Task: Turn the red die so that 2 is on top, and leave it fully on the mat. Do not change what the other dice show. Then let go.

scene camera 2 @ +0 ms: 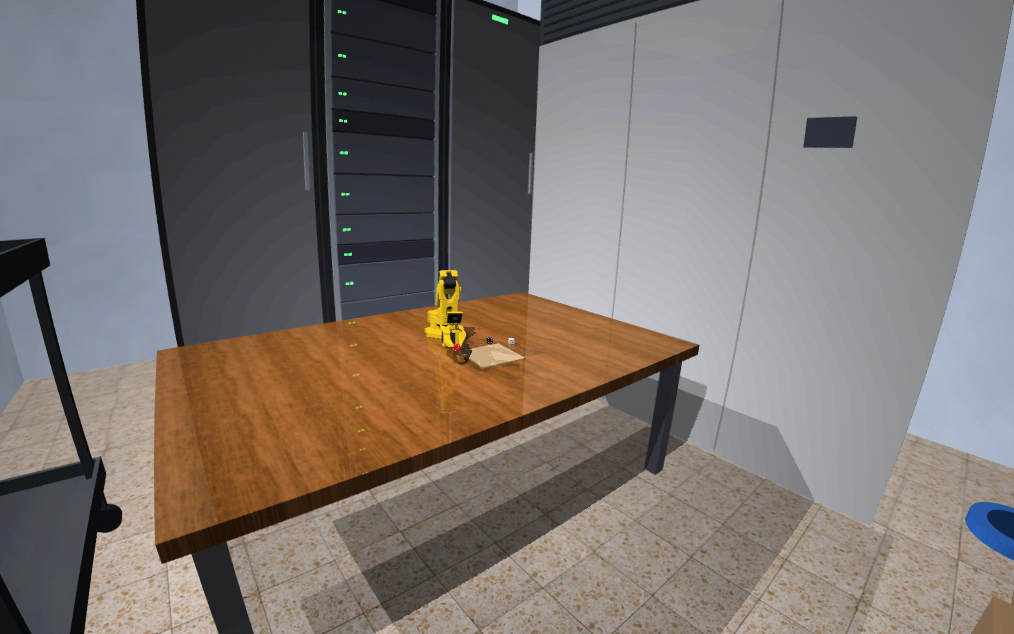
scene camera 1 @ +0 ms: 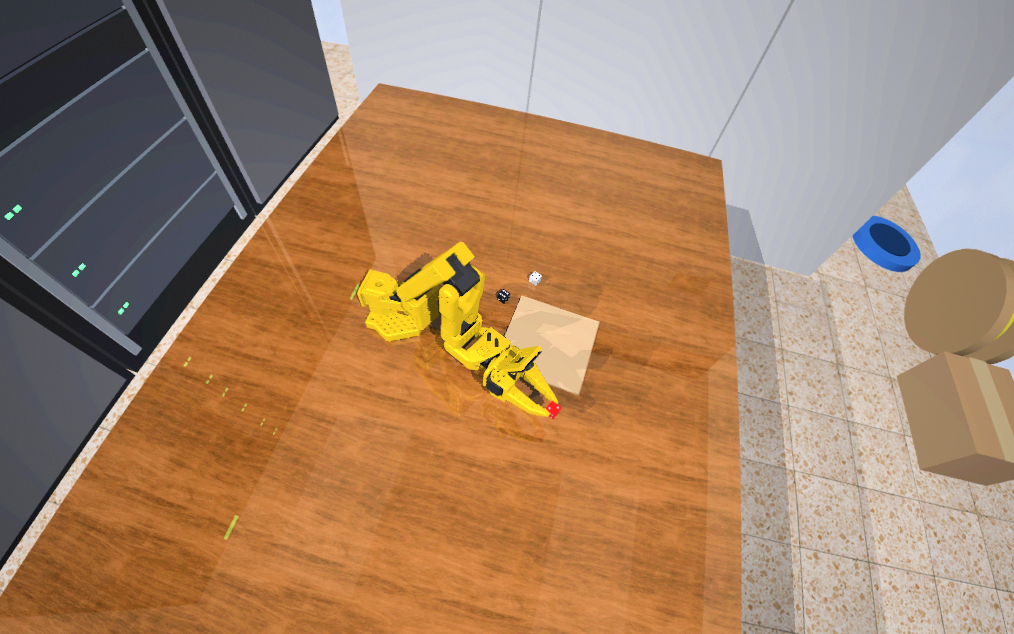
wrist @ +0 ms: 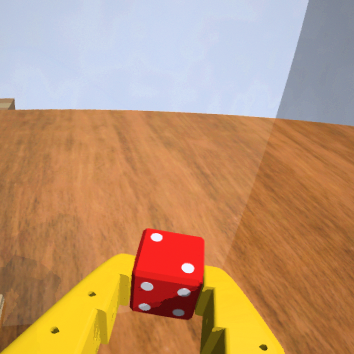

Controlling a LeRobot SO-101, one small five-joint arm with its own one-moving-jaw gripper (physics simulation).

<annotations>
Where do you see a red die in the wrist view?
166,278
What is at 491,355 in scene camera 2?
A square mat.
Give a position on a square mat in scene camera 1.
At 566,339
</annotations>
